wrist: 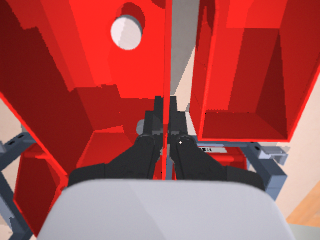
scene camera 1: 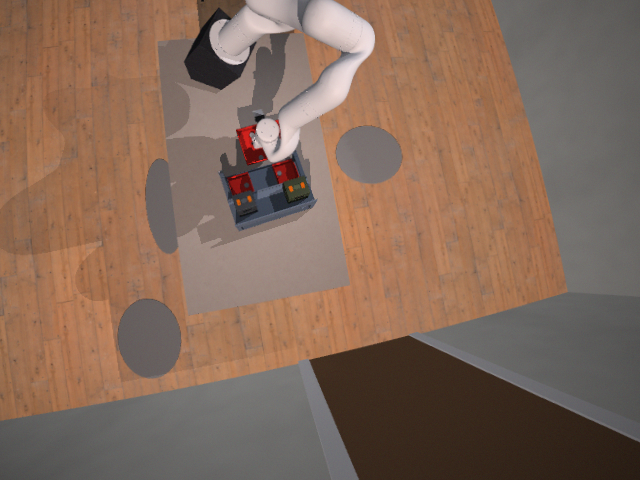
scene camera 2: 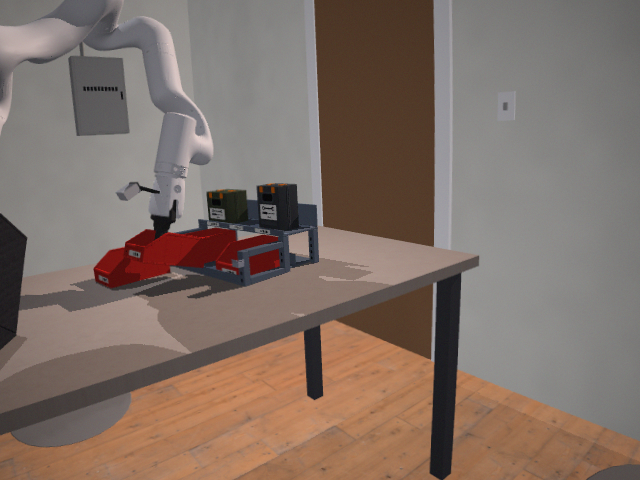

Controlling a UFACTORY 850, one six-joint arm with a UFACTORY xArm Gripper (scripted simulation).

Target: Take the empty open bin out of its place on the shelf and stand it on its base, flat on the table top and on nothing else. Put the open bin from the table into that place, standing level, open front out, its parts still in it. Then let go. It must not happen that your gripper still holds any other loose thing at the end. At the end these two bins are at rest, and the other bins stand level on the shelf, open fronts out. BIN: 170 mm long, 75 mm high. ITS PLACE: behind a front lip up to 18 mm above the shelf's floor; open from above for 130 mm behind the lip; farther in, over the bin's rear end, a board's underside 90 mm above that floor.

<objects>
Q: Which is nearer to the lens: the green case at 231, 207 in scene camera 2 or the black case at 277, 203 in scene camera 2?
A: The black case.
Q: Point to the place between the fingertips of my gripper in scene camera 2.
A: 158, 243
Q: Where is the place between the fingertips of my gripper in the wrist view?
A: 164, 108
</objects>
